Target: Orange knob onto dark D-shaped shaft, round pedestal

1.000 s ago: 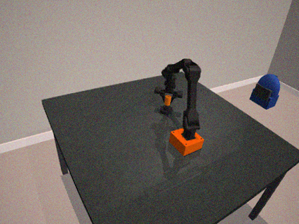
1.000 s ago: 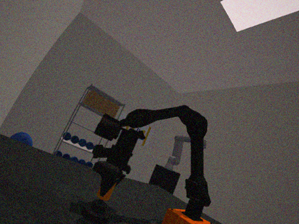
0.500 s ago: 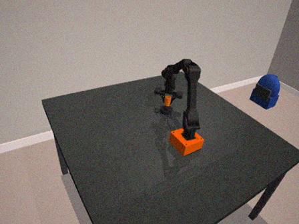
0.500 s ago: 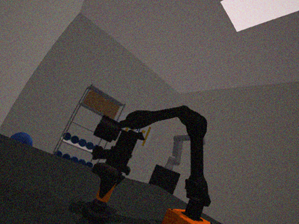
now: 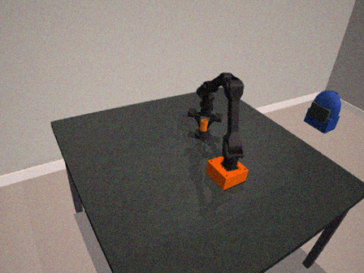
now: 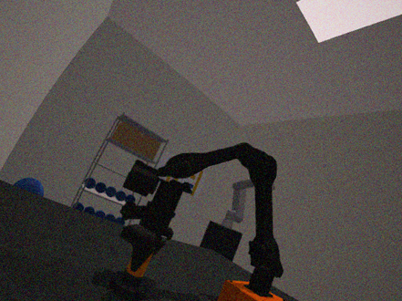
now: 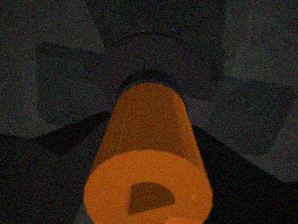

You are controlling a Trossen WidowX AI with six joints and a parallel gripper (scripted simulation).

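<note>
The orange knob lies 20 mm above my gripper tip. The rest, counted from my gripper tip: round pedestal 20 mm below.
</note>
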